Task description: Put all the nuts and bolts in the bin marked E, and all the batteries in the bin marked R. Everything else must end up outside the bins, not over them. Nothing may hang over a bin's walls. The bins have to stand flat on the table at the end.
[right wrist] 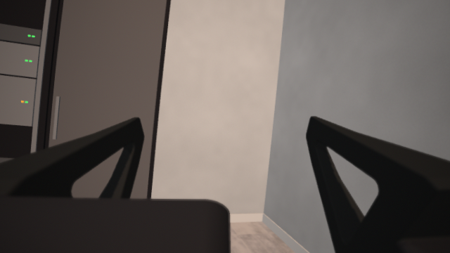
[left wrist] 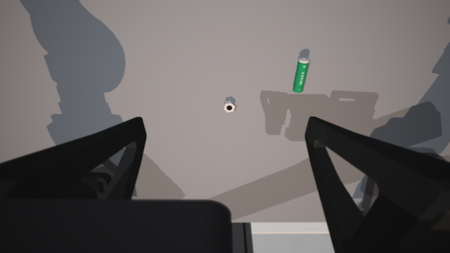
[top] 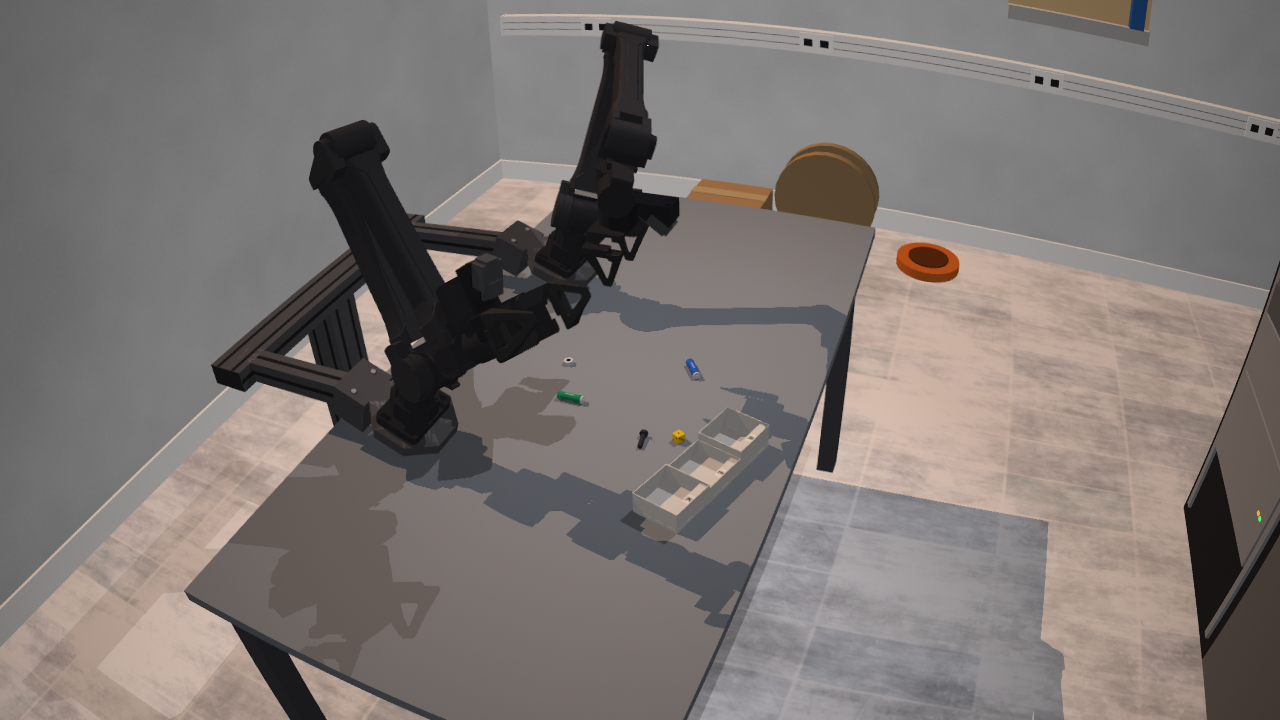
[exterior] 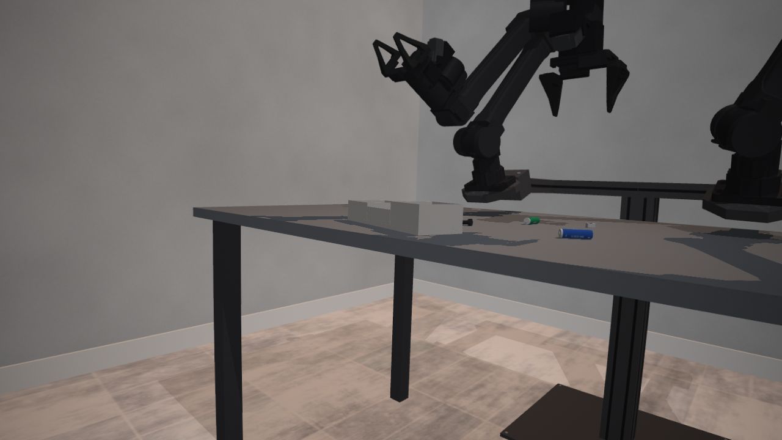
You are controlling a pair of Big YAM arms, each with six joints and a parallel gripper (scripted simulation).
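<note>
My left hand is 11 cm past the hex nut, 1 cm to the left of it and 22 cm above it. Round my left hand: green battery: 6 cm behind, 11 cm to the right, 21 cm below; blue battery: 12 cm ahead, 5 cm to the left, 21 cm below; black bolt: 11 cm ahead, 17 cm to the right, 21 cm below.
</note>
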